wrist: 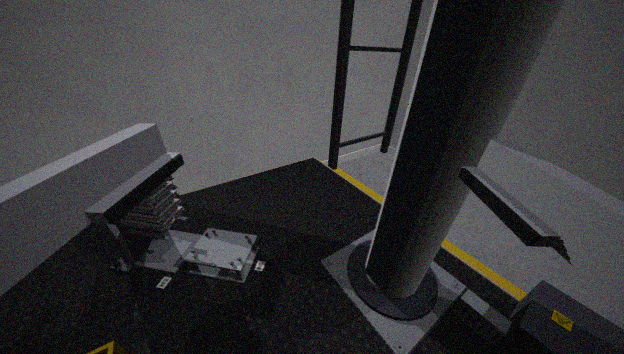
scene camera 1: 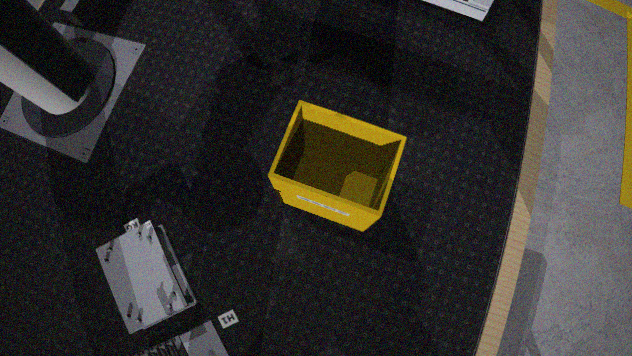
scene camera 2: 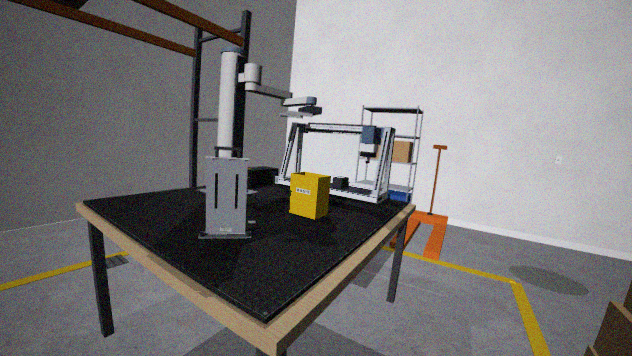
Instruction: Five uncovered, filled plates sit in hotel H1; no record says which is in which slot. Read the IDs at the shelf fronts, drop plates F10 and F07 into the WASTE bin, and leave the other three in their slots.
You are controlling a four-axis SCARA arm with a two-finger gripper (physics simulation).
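Places are measured from the arm's base along level axes (x right, y back, z down), in centimetres.
Pixels of known places: gripper, fingertip midpoint: [wrist: 320, 150] [scene camera 2: 283, 113]; arm's base, link origin: [wrist: 389, 276] [scene camera 1: 70, 88].
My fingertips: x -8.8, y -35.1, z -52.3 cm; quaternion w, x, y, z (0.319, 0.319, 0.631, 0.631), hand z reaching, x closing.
Ahead of a thing's pixels: the offset from my fingertips to its top centre. "spot": to the spot under its first point.
Hotel H1 [scene camera 2: 227, 197] stands as a grey slotted tower on the table. In the wrist view its stacked shelves and plates {dy -17.0, dx +51.7, dz +30.1 cm} [wrist: 156, 207] show partly behind the left finger; slot order and IDs are not readable. At the bottom edge of scene camera 1 the H1 tag {dy -19.6, dx +40.7, dz +51.0 cm} [scene camera 1: 228, 318] and part of the hotel show. The yellow WASTE bin {dy -29.5, dx +11.4, dz +31.1 cm} [scene camera 1: 325, 202] [scene camera 2: 302, 200] stands open-topped; a corner of its rim {spot: dy -21.6, dx +16.5, dz +31.1 cm} [wrist: 111, 346] shows in the wrist view. A lighter patch lies on its floor. My gripper [scene camera 2: 294, 114] [wrist: 320, 150] is open and empty, high above the table.
A low flat stand [scene camera 1: 145, 275] [wrist: 222, 247] with small pegs sits beside the hotel. The arm's column [scene camera 2: 228, 105] [wrist: 425, 165] rises from its base plate. A white gantry machine [scene camera 2: 330, 129] stands beyond the bin. A dark box {spot: dy +41.7, dx -17.2, dz +39.6 cm} [wrist: 530, 320] is near the column.
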